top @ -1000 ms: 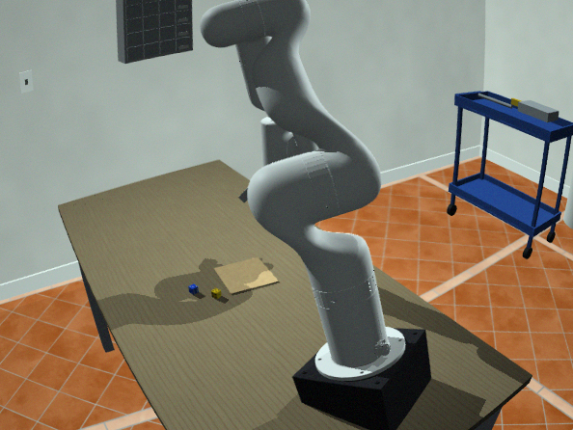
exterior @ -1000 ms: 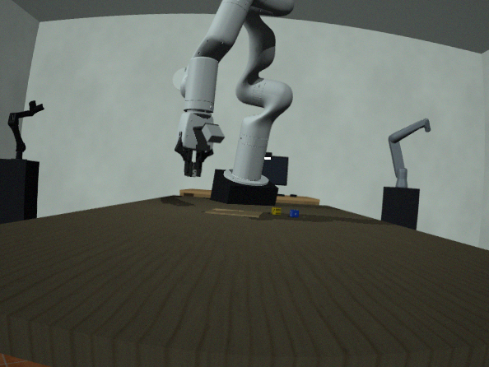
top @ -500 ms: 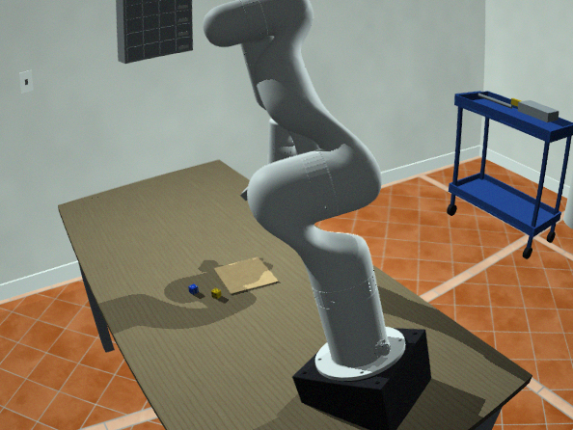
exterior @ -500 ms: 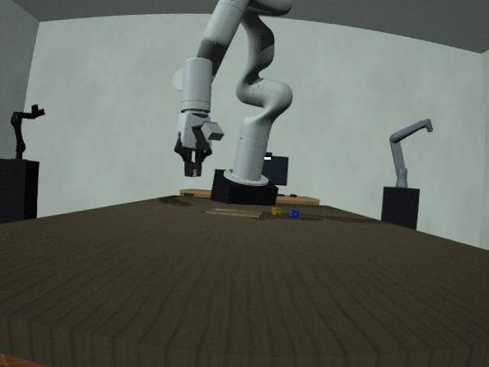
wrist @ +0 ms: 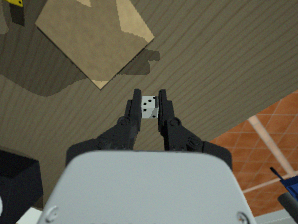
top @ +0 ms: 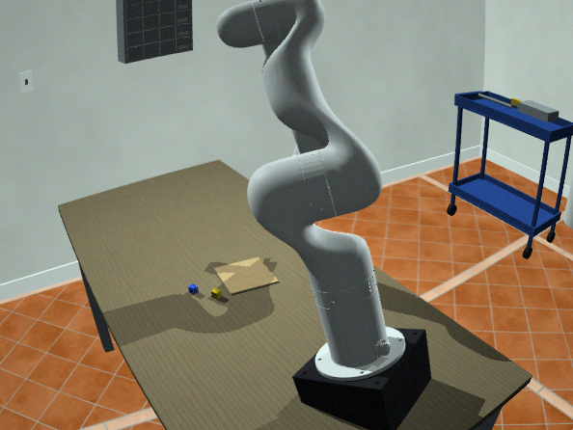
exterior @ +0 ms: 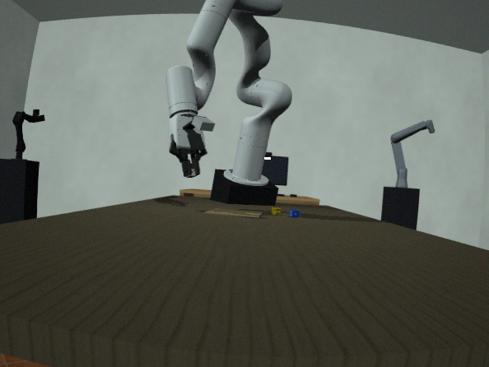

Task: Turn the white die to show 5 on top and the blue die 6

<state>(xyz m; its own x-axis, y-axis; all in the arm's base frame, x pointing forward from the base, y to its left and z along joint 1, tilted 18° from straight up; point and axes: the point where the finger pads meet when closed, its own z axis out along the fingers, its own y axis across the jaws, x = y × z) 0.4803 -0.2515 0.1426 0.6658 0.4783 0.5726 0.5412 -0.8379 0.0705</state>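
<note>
Now: the white die 10 mm below my hand. The rest, counted from my hand: tan mat 20 mm ahead, 130 mm to the left, 110 mm below; yellow die 10 mm behind, 250 mm to the left, 100 mm below; blue die 50 mm ahead, 290 mm to the left, 100 mm below.
</note>
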